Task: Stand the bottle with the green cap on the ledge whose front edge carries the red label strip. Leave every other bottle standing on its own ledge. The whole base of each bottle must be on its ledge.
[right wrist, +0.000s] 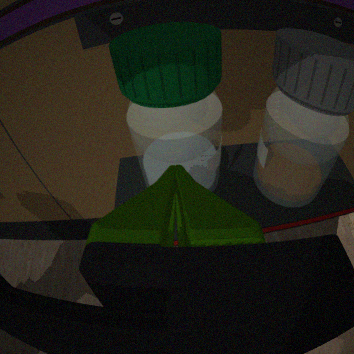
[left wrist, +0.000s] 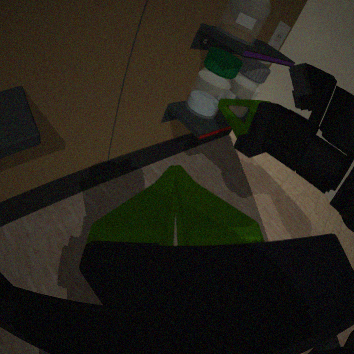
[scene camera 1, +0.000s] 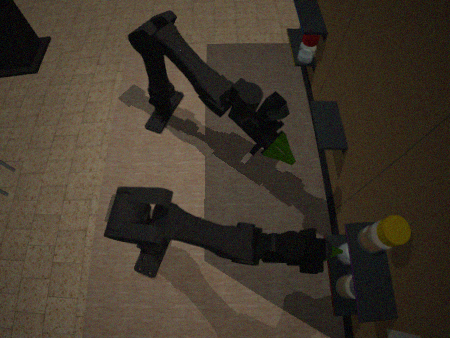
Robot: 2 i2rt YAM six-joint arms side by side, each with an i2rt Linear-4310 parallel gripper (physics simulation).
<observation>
left gripper: left wrist; scene camera 1; not seen in the right wrist view (out of frame)
same spot on left gripper: (scene camera 1: 273, 140) = (left wrist: 289, 241)
</observation>
